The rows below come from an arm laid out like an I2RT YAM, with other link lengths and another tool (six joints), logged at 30 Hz.
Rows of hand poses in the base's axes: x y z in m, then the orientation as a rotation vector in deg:
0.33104, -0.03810, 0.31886, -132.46, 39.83, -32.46
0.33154, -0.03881, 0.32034, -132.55, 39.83, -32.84
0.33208, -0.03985, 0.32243, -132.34, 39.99, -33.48
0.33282, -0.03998, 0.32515, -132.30, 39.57, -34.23
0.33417, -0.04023, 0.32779, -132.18, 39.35, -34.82
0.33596, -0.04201, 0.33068, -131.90, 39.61, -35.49
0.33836, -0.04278, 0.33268, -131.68, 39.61, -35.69
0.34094, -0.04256, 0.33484, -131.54, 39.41, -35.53
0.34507, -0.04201, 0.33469, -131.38, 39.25, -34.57
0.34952, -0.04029, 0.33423, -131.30, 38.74, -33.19
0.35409, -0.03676, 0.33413, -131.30, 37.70, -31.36
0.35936, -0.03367, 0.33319, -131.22, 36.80, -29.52
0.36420, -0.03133, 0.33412, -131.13, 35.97, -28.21
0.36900, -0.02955, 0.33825, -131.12, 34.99, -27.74
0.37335, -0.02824, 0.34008, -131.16, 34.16, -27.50
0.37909, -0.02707, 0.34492, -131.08, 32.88, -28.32
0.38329, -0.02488, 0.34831, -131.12, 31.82, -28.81
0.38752, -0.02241, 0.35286, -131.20, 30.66, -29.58
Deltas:
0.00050, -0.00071, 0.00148, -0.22, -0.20, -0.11
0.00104, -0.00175, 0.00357, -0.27, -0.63, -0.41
0.00178, -0.00188, 0.00629, -0.50, -1.24, -0.33
0.00313, -0.00213, 0.00893, -0.60, -1.72, -0.35
0.00492, -0.00391, 0.01182, -0.61, -2.15, -0.74
0.00732, -0.00468, 0.01382, -0.49, -2.36, -0.81
0.00990, -0.00446, 0.01598, -0.30, -2.37, -0.62
0.01403, -0.00391, 0.01583, 0.21, -1.89, -0.24
0.01848, -0.00219, 0.01537, 0.81, -1.21, 0.53
0.02305, 0.00134, 0.01527, 1.50, -0.38, 1.81
0.02832, 0.00443, 0.01433, 2.25, 0.48, 2.99
0.03316, 0.00677, 0.01526, 2.80, 1.03, 3.97
0.03796, 0.00855, 0.01939, 2.98, 1.03, 4.82
0.04231, 0.00986, 0.02122, 3.03, 0.95, 5.50
0.04805, 0.01103, 0.02606, 2.83, 0.01, 6.20
0.05225, 0.01322, 0.02945, 2.61, -0.61, 6.83
0.05648, 0.01569, 0.03400, 2.26, -1.42, 7.45

